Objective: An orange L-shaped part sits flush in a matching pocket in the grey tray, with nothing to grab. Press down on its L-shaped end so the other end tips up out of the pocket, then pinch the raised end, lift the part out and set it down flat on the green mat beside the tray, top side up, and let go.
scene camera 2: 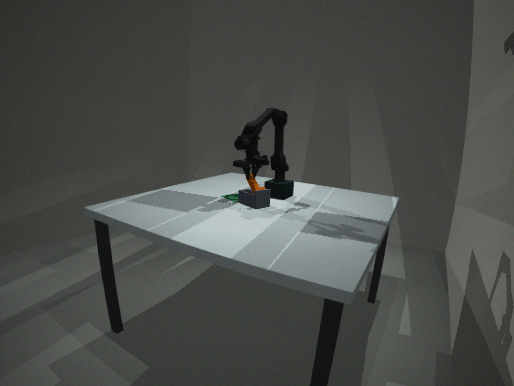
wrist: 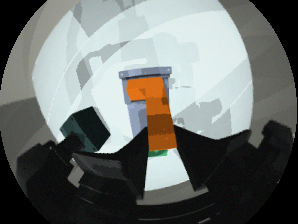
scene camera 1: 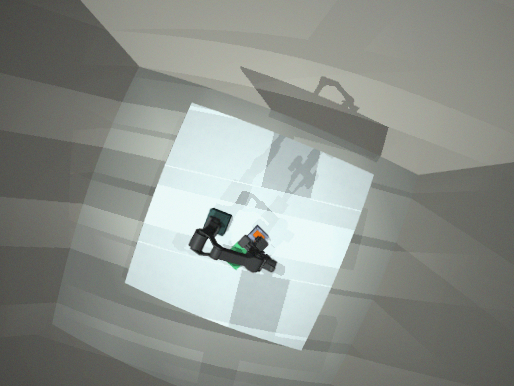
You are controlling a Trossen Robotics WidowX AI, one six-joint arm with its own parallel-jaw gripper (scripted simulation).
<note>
The gripper (wrist: pixel 159 128) holds an orange L-shaped part (wrist: pixel 161 135).
</note>
